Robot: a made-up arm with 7 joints. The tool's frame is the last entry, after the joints.
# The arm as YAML. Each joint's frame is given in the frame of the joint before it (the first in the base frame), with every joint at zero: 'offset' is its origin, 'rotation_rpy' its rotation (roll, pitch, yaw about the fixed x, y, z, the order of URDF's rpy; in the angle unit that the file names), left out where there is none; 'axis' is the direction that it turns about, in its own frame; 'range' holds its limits. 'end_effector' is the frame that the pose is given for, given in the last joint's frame.
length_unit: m
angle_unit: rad
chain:
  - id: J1
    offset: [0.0, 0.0, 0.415]
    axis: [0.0, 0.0, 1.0]
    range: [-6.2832, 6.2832]
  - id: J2
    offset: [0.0, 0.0, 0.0]
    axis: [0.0, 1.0, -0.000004]
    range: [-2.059, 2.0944]
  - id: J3
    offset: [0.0, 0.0, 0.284]
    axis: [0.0, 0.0, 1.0]
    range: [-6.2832, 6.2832]
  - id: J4
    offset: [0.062, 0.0, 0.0]
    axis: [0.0, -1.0, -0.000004]
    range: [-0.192, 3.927]
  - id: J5
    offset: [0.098, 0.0, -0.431]
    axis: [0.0, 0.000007, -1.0]
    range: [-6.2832, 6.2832]
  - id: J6
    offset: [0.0, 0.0, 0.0]
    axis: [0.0, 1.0, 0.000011]
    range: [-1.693, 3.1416]
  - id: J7
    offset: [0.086, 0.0, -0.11]
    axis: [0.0, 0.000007, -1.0]
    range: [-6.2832, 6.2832]
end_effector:
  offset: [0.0, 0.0, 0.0]
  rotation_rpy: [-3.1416, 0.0, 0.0]
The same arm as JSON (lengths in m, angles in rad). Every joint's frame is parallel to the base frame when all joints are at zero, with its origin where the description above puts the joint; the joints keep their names.
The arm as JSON. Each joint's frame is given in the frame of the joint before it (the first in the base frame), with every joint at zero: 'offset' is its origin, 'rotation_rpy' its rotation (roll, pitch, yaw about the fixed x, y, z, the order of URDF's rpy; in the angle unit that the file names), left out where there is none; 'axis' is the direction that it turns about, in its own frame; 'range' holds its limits. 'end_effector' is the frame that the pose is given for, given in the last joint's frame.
{"length_unit": "m", "angle_unit": "rad", "chain": [{"id": "J1", "offset": [0.0, 0.0, 0.415], "axis": [0.0, 0.0, 1.0], "range": [-6.2832, 6.2832]}, {"id": "J2", "offset": [0.0, 0.0, 0.0], "axis": [0.0, 1.0, 0.0], "range": [-2.059, 2.0944]}, {"id": "J3", "offset": [0.0, 0.0, 0.284], "axis": [0.0, 0.0, 1.0], "range": [-6.2832, 6.2832]}, {"id": "J4", "offset": [0.062, 0.0, 0.0], "axis": [0.0, -1.0, 0.0], "range": [-0.192, 3.927]}, {"id": "J5", "offset": [0.098, 0.0, -0.431], "axis": [0.0, 0.0, -1.0], "range": [-6.2832, 6.2832]}, {"id": "J6", "offset": [0.0, 0.0, 0.0], "axis": [0.0, 1.0, 0.0], "range": [-1.693, 3.1416]}, {"id": "J7", "offset": [0.086, 0.0, -0.11], "axis": [0.0, 0.0, -1.0], "range": [-6.2832, 6.2832]}], "end_effector": {"offset": [0.0, 0.0, 0.0], "rotation_rpy": [3.1416, 0.0, 0.0]}}
